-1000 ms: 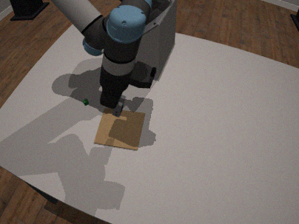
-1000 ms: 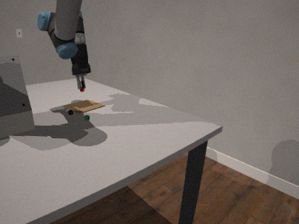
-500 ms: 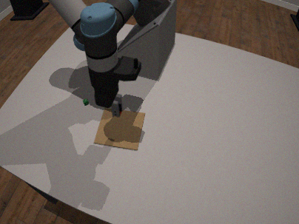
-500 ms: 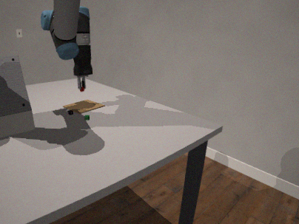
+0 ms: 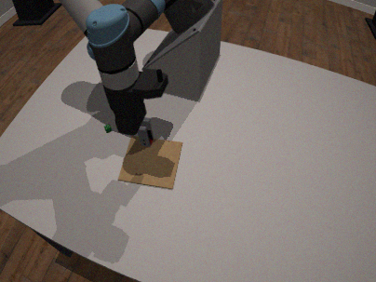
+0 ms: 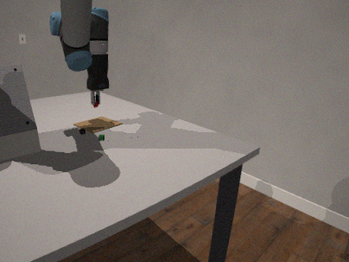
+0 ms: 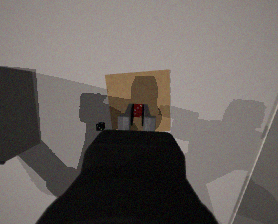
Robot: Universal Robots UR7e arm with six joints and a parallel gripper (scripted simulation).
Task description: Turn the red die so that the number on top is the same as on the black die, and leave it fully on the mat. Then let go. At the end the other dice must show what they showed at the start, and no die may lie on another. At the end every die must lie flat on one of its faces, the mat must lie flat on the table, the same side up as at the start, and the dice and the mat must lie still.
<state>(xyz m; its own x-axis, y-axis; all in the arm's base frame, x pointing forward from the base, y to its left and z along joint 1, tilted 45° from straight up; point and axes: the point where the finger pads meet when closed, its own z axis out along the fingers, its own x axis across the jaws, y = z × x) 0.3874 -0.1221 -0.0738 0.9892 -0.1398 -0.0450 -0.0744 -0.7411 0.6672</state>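
Now: the red die 20 mm below my hand. Also, from my hand: green die (70 mm behind, 150 mm to the right, 90 mm below); then black die (90 mm behind, 50 mm to the right, 90 mm below); then tan mat (100 mm below).
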